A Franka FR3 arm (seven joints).
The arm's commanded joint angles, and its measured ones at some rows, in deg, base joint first. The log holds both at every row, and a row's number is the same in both.
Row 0, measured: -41.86 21.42 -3.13 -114.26 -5.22 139.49 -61.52
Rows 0 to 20, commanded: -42.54 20.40 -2.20 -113.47 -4.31 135.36 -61.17; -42.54 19.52 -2.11 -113.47 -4.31 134.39 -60.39; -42.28 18.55 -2.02 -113.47 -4.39 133.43 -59.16; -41.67 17.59 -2.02 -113.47 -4.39 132.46 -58.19; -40.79 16.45 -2.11 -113.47 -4.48 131.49 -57.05; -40.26 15.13 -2.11 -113.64 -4.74 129.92 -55.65; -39.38 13.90 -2.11 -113.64 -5.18 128.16 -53.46; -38.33 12.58 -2.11 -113.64 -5.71 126.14 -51.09; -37.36 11.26 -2.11 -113.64 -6.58 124.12 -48.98; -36.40 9.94 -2.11 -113.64 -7.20 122.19 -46.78; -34.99 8.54 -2.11 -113.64 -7.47 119.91 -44.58; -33.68 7.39 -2.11 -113.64 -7.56 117.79 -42.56; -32.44 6.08 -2.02 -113.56 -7.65 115.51 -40.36; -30.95 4.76 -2.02 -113.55 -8.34 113.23 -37.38; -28.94 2.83 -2.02 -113.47 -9.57 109.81 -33.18; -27.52 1.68 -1.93 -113.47 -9.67 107.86 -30.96; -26.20 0.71 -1.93 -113.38 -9.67 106.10 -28.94; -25.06 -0.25 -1.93 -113.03 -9.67 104.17 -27.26; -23.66 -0.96 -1.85 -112.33 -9.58 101.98 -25.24; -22.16 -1.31 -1.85 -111.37 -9.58 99.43 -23.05; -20.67 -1.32 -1.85 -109.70 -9.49 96.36 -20.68
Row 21, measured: -24.51 0.21 -1.48 -112.34 -8.61 103.46 -26.83
